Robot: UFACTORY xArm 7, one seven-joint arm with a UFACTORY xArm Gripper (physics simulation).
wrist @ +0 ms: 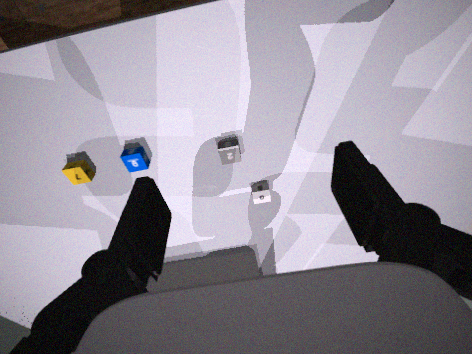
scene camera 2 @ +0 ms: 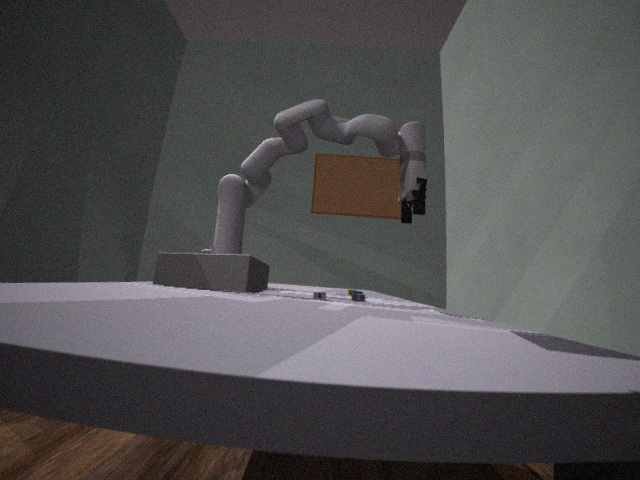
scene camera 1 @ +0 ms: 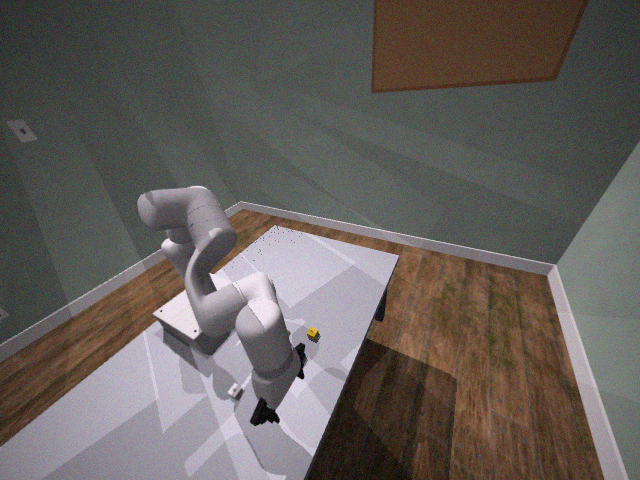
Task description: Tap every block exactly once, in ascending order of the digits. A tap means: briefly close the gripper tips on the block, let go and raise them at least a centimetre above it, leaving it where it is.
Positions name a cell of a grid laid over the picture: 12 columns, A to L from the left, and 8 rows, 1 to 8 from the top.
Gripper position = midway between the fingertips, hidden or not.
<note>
My gripper (scene camera 1: F7) is open, with nothing in its grasp.
My gripper is seen too in the wrist view (wrist: G5) and in scene camera 2 (scene camera 2: H4).
</note>
